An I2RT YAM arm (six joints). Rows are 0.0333 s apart.
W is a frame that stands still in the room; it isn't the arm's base.
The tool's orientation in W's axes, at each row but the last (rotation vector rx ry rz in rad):
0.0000, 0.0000, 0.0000
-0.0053, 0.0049, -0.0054
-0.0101, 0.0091, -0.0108
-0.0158, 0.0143, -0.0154
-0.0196, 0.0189, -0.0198
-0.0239, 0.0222, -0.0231
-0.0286, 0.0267, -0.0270
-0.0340, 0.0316, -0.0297
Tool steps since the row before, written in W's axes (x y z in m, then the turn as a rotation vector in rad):
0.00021, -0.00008, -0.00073, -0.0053, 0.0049, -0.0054
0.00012, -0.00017, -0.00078, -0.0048, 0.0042, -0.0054
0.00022, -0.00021, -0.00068, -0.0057, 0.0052, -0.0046
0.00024, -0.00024, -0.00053, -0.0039, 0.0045, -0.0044
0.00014, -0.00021, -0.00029, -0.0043, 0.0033, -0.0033
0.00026, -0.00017, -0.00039, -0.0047, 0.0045, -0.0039
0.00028, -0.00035, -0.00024, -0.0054, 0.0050, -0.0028
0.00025, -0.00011, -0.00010, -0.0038, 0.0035, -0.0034
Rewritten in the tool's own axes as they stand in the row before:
0.00021, -0.00008, -0.00073, -0.0053, 0.0049, -0.0054
0.00012, -0.00017, -0.00078, -0.0048, 0.0042, -0.0054
0.00023, -0.00020, -0.00068, -0.0057, 0.0052, -0.0046
0.00025, -0.00023, -0.00053, -0.0039, 0.0045, -0.0044
0.00015, -0.00020, -0.00029, -0.0043, 0.0033, -0.0033
0.00027, -0.00015, -0.00039, -0.0047, 0.0045, -0.0039
0.00030, -0.00034, -0.00024, -0.0055, 0.0049, -0.0028
0.00026, -0.00010, -0.00010, -0.0038, 0.0035, -0.0034

